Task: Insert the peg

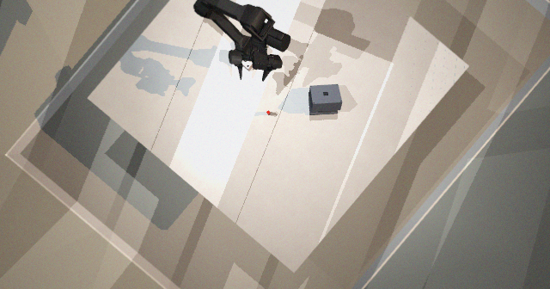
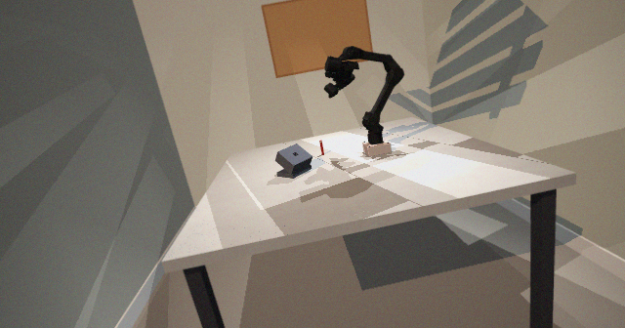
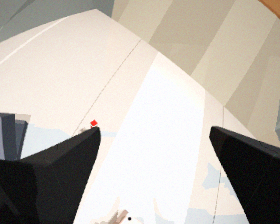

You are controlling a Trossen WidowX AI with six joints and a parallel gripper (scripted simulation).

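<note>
My gripper tip is 260 mm above the thin red square-sided peg, 110 mm short of it and 30 mm to the left of it. From my gripper tip the other things lie so: grey sloped panel block 250 mm ahead, 240 mm below, 200 mm to the left; dark square hole 240 mm ahead, 220 mm below, 210 mm to the left.
</note>
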